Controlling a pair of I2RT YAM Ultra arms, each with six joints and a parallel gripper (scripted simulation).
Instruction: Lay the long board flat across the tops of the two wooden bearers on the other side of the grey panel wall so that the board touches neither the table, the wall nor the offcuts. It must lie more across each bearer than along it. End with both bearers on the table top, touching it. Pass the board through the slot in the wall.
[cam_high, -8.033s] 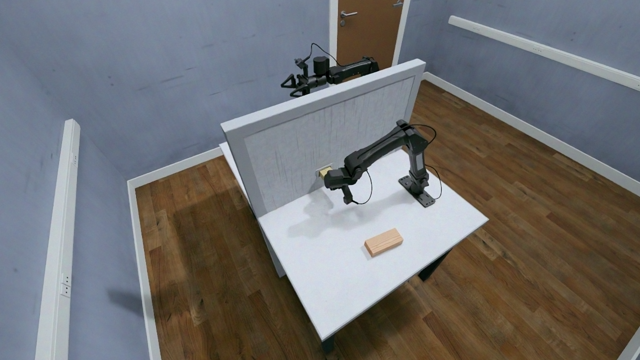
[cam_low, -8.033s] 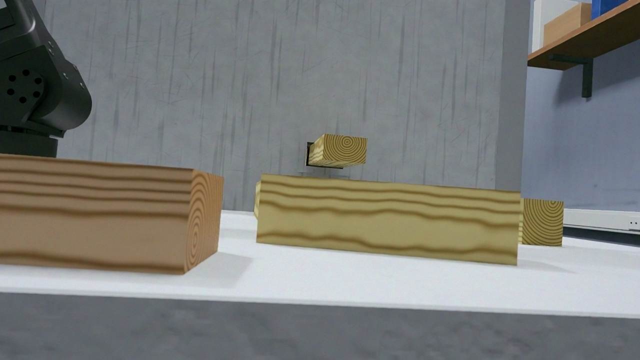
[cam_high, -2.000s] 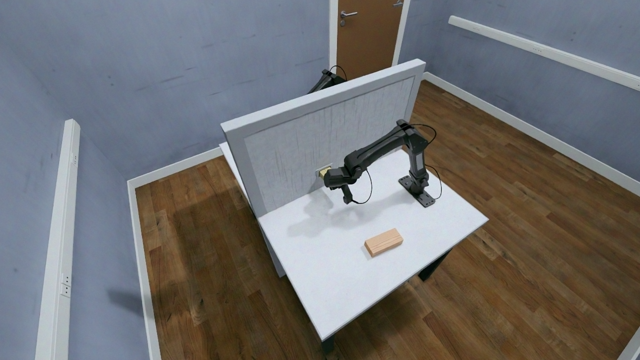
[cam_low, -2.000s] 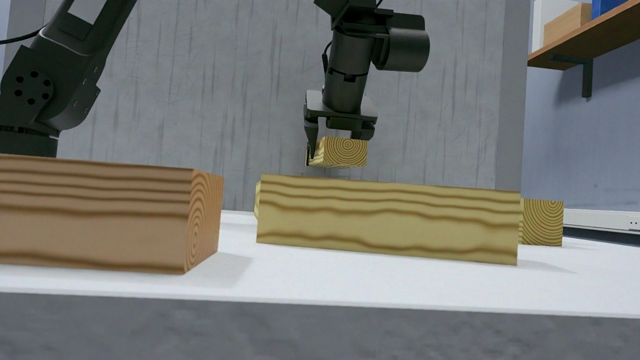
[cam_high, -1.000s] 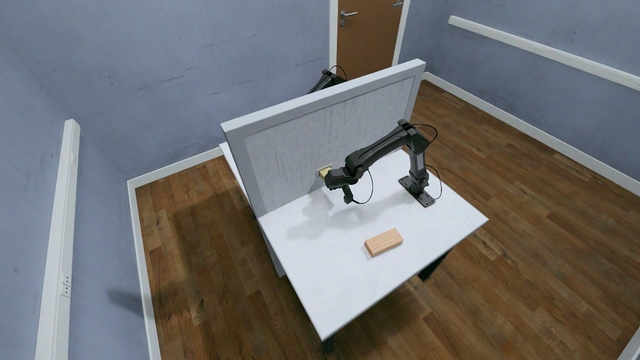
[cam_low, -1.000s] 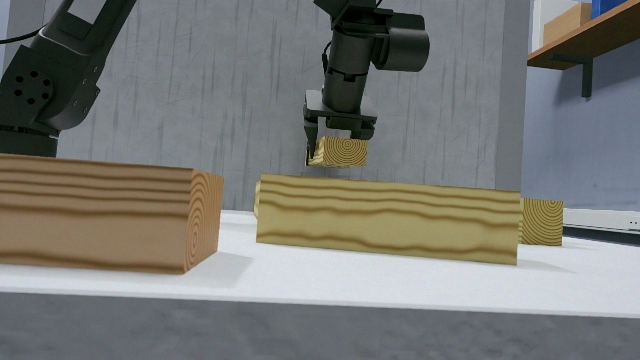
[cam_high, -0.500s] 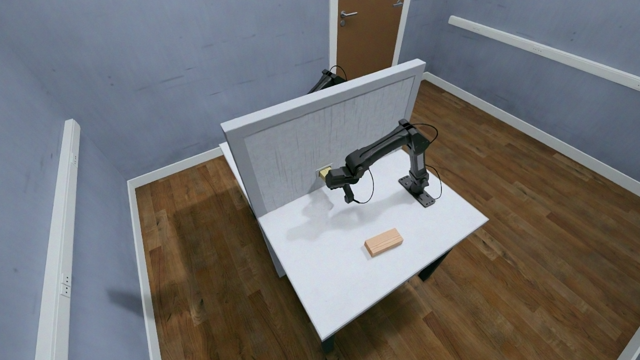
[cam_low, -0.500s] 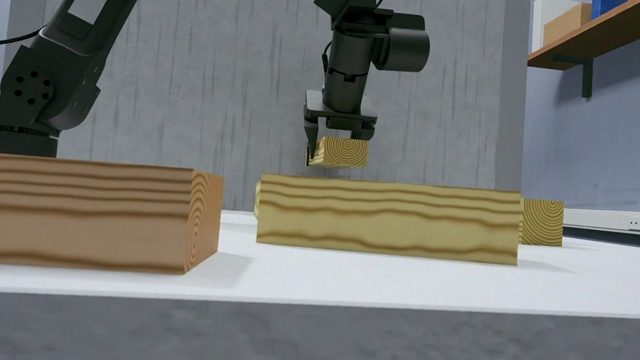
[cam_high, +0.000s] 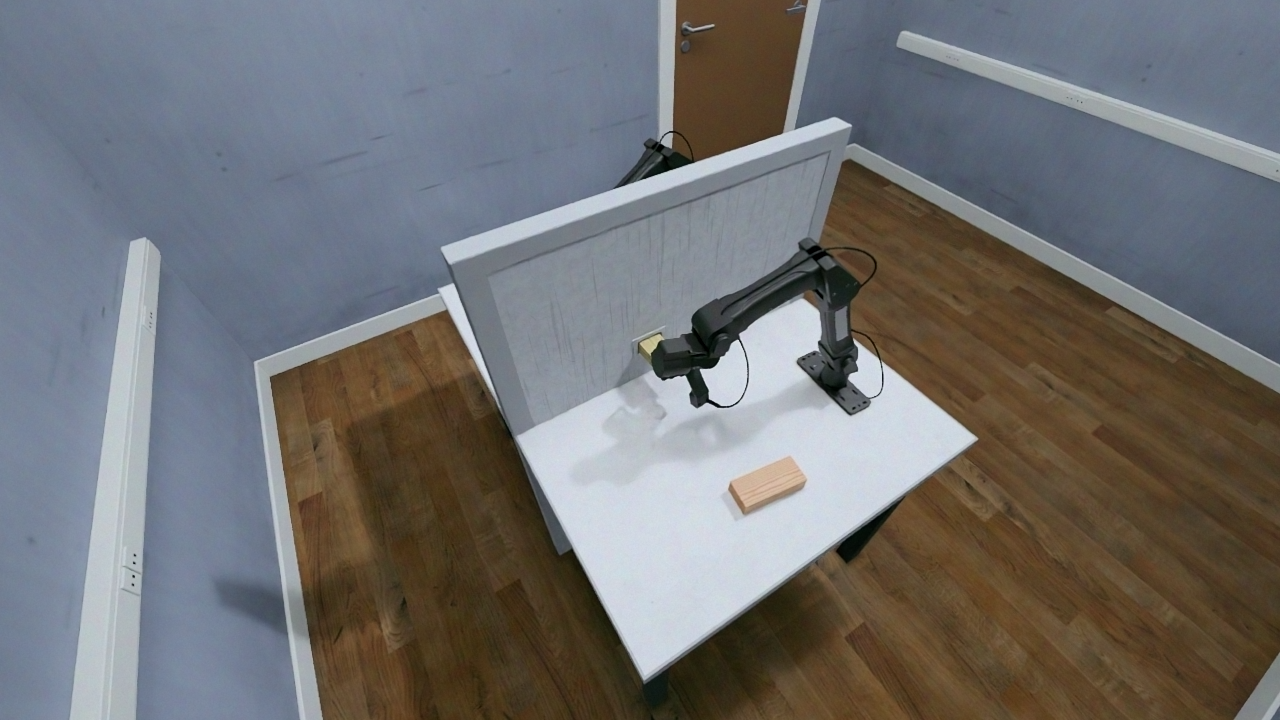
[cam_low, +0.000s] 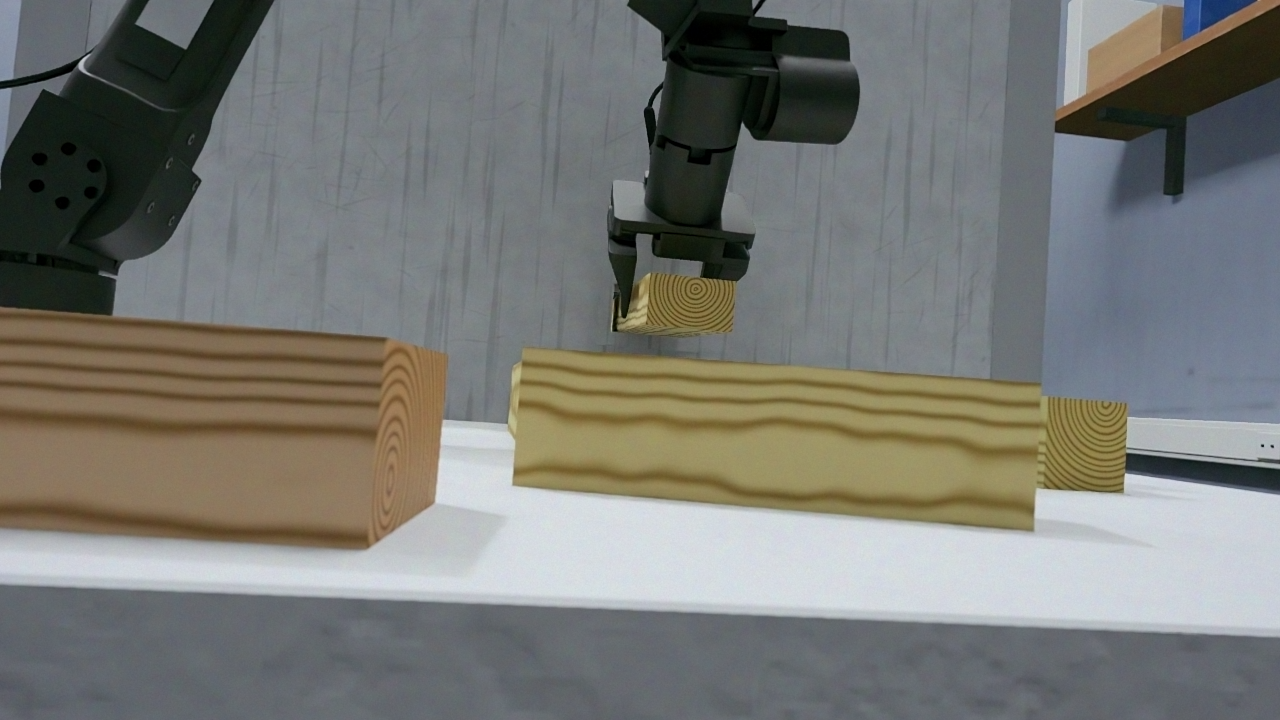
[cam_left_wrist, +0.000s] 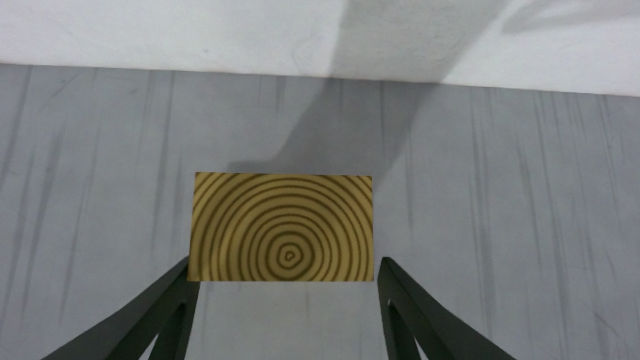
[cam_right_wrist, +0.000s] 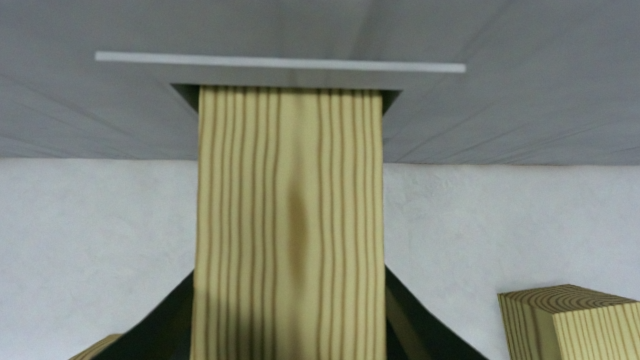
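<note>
My right hand is 4 cm to the right of the long pale board. Also, from my right hand: brown offcut (3 cm behind, 53 cm to the left, 8 cm below); then pale wooden bearer (17 cm ahead, 14 cm to the right, 8 cm below).
</note>
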